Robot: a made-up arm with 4 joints.
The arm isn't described. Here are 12 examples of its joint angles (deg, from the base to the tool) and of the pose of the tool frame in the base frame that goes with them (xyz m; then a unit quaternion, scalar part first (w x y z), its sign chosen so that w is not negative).
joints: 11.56 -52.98 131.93 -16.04
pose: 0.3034 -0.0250 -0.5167 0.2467 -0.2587 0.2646 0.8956
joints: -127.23 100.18 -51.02 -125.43
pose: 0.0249 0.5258 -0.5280 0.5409 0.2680 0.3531 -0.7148
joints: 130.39 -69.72 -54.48 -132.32
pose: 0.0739 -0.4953 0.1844 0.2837 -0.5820 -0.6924 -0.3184
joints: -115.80 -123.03 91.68 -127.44
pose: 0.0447 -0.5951 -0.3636 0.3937 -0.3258 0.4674 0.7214
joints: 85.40 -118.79 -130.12 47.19
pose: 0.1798 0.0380 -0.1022 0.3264 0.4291 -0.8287 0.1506
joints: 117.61 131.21 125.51 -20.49
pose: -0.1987 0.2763 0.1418 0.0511 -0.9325 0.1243 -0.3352
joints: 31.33 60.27 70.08 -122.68
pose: 0.6275 -0.0868 -0.1955 0.6783 -0.2535 -0.6672 0.1749
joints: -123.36 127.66 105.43 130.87
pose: -0.1601 0.1936 -0.4210 0.5182 0.2421 -0.4023 0.7148
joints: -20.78 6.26 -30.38 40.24
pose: -0.0143 0.0546 -0.3894 0.8270 0.3609 -0.1440 -0.4064
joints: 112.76 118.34 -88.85 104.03
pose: 0.1042 0.2111 -0.2138 0.4355 0.2961 0.6028 -0.5995
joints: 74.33 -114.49 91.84 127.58
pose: -0.3061 -0.0162 -0.2809 0.7745 -0.3087 0.5384 0.1224
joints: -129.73 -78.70 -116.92 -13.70
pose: 0.0074 0.3745 -0.4281 0.4970 0.5749 -0.1473 0.6331
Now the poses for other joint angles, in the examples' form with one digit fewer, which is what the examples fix.
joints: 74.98 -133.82 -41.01 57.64
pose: 0.173 -0.019 -0.159 0.564 -0.246 -0.628 0.476
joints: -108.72 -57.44 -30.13 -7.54
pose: -0.292 0.297 -0.132 0.283 -0.391 0.358 -0.799
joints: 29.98 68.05 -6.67 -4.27
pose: -0.140 0.100 -0.534 0.831 0.501 0.170 0.174
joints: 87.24 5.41 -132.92 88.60
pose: 0.092 0.137 -0.125 0.670 0.631 -0.239 -0.308
